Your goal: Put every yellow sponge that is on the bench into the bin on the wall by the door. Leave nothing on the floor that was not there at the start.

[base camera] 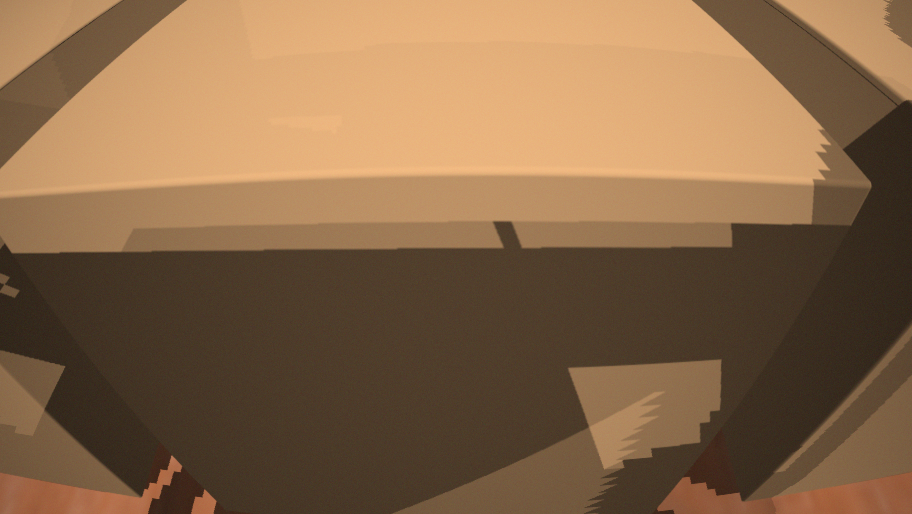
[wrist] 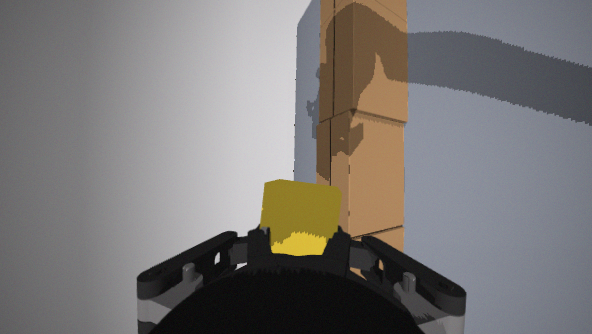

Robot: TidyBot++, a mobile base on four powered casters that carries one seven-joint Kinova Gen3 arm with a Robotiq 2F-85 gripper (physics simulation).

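Places are measured from the arm's base along level axes (x right, y ahead, z up), in metres.
Where they show: gripper, fingertip midpoint: (wrist: 299, 228).
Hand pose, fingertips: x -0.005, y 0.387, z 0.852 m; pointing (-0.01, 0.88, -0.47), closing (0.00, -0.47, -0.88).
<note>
Each offset is from my fingertips to the top centre of the thing. "*": to the spot under its first point. Level surfaces: height alone.
In the wrist view, my gripper (wrist: 299, 228) is shut on a yellow sponge @(dx -0.005, dy -0.010, dz +0.048 m) (wrist: 301, 207), which stands out beyond the fingertips at the bottom centre. Its upper part is in shade and its lower part is lit. A smooth blue-grey surface @(dz -0.334 m) (wrist: 500, 190), which looks like the bench top, fills the right side, with the arm's shadow across it. No other yellow sponge can be made out in either view. The bin and the door do not show. The gripper does not show in the base camera view.
A row of tan wooden cabinets @(dx +0.050, dy +0.153, dz -0.154 m) (wrist: 377, 175) runs up the wrist view beyond the sponge, beside a pale wall (wrist: 150, 110). In the base camera view, large tan panels @(* dx +0.006, dy -0.138, dz -0.978 m) (base camera: 447, 114) stand very close, with deep shadow below. Reddish-brown floor @(dz -1.248 m) (base camera: 830, 498) shows at the bottom corners.
</note>
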